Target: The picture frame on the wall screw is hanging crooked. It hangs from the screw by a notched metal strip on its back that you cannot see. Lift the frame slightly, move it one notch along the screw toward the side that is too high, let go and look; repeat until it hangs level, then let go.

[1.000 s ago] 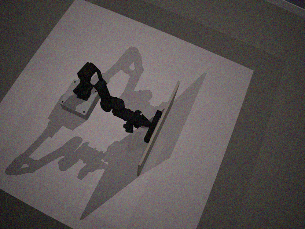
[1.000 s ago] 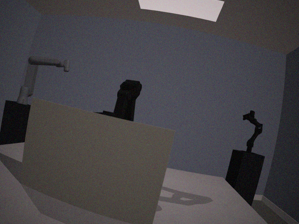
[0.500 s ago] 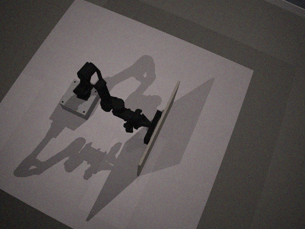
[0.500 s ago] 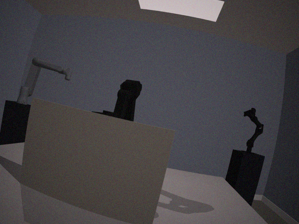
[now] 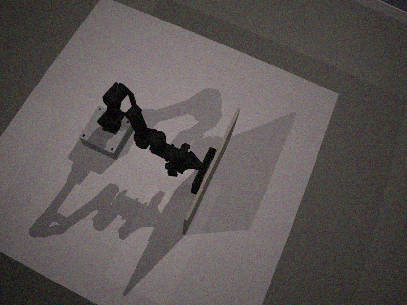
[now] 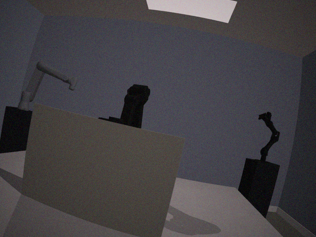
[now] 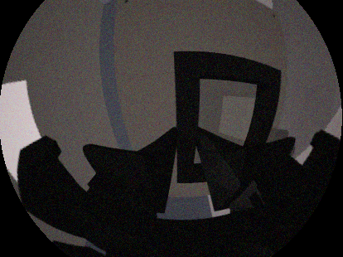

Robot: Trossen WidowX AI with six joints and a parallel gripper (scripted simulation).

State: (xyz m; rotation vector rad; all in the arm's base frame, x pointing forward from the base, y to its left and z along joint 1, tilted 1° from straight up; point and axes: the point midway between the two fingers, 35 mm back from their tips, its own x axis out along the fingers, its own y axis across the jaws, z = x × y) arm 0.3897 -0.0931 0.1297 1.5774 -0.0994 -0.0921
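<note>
The picture frame lies 10 mm ahead of my gripper tip, 10 mm to the left of it and 50 mm below it. Also, from my gripper tip: beige wall panel (20 mm ahead, 10 mm to the left, 60 mm below).
</note>
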